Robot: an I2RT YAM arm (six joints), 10 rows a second.
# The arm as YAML. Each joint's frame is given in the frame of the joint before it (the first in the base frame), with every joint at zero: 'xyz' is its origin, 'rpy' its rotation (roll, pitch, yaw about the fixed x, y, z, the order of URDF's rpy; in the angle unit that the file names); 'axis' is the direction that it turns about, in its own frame. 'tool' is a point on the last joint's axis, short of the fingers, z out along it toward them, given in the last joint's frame.
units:
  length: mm
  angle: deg
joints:
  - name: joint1
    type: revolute
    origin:
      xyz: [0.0, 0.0, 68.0]
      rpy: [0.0, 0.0, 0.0]
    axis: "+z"
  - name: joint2
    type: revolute
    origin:
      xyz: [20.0, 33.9, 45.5]
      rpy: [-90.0, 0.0, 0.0]
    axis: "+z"
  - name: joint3
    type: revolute
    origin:
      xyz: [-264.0, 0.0, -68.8]
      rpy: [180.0, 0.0, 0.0]
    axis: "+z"
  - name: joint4
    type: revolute
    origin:
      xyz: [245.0, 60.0, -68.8]
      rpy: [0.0, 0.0, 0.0]
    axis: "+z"
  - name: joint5
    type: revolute
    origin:
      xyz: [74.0, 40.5, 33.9]
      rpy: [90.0, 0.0, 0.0]
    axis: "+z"
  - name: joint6
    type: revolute
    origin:
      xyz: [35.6, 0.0, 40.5]
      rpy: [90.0, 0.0, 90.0]
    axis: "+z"
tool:
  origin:
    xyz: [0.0, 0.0, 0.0]
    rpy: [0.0, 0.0, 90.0]
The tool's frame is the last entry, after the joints.
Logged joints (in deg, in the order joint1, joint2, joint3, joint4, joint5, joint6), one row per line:
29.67 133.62 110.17 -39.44 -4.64 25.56
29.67 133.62 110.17 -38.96 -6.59 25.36
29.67 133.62 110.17 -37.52 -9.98 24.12
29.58 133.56 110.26 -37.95 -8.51 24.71
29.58 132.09 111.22 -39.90 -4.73 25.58
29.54 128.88 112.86 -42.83 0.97 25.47
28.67 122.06 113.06 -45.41 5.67 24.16
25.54 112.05 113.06 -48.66 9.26 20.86
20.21 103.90 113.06 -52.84 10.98 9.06
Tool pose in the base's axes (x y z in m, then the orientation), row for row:
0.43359 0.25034 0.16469 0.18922 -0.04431 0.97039 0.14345
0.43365 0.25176 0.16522 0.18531 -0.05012 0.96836 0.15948
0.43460 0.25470 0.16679 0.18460 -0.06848 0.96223 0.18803
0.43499 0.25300 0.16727 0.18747 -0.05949 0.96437 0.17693
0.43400 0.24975 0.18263 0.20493 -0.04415 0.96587 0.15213
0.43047 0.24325 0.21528 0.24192 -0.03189 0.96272 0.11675
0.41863 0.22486 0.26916 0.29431 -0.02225 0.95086 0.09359
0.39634 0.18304 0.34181 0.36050 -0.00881 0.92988 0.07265
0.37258 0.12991 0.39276 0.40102 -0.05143 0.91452 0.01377
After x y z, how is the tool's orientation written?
As a quaternion, w x y z.
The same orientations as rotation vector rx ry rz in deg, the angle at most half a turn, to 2 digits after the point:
-7.14 156.33 23.11
-8.09 156.33 25.75
-11.06 155.40 30.37
-9.59 155.50 28.53
-7.05 154.29 24.30
-5.00 150.81 18.29
-3.39 145.03 14.27
-1.30 137.31 10.73
-7.45 132.49 1.99

